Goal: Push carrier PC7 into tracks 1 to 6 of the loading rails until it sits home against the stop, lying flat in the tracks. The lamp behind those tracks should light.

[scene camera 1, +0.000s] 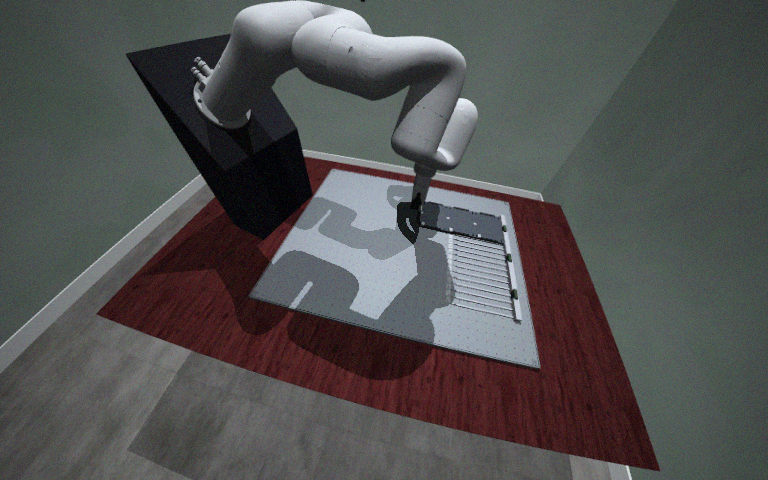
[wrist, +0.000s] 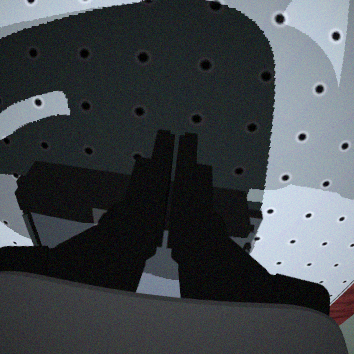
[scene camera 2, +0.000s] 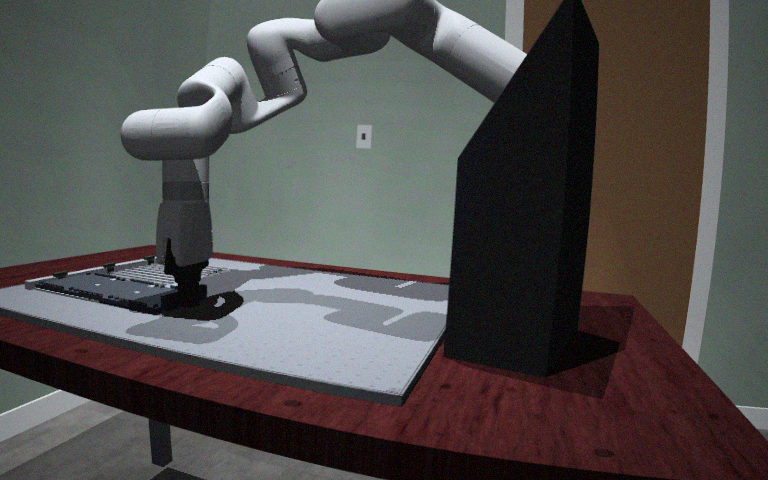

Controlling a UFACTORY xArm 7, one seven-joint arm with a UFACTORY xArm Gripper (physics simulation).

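Places are measured from the arm's base along level axes (x back, y right, z up), in centimetres.
Where they show: gripper, fingertip midpoint: (scene camera 1: 414, 208) (wrist: 174, 157) (scene camera 2: 189, 306); arm's base, link origin: (scene camera 1: 223, 103) (scene camera 2: 539, 98).
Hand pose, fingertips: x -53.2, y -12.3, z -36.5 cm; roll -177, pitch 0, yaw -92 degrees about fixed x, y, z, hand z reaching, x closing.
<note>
Each offset is from my fingertips to the top centre of the thing. "spot": to the spot under its first point. Level surfaces: height alone.
Carrier PC7 @(dx -17.8, dy +3.1, dz +2.1 cm) (scene camera 1: 464, 220) (scene camera 2: 107, 288), a flat dark board, lies over the tracks at one end of the loading rails @(spot: dx -23.9, dy +25.3, dz -0.9 cm) (scene camera 1: 481, 275). In the wrist view its dark near edge @(spot: dx -1.4, dy +4.4, dz +1.3 cm) (wrist: 75, 190) shows behind the fingers. Its far edge is at or very close to the white stop bar @(spot: dx -33.1, dy +25.2, dz +0.7 cm) (scene camera 1: 512, 277); contact cannot be made out. It looks about flat. The exact track numbers cannot be read. The lamp @(dx -34.4, dy +4.2, dz +1.3 cm) (scene camera 1: 504, 228) (scene camera 2: 59, 275) behind it looks dark, not lit. My gripper (scene camera 1: 418, 221) (scene camera 2: 190, 301) (wrist: 174, 157) is shut and empty, pointing down at the carrier's near edge, touching or almost touching it.
Two more dark lamps (scene camera 1: 508, 258) (scene camera 1: 514, 294) stand along the stop bar, behind the uncovered tracks. The rails are on a pale perforated plate @(dz -0.9 cm) (scene camera 1: 487, 345) (scene camera 2: 339, 362) on the red table @(dz -2.2 cm) (scene camera 1: 583, 396) (scene camera 2: 509, 418). The black arm pedestal (scene camera 1: 266, 186) (scene camera 2: 509, 226) stands beside the plate.
</note>
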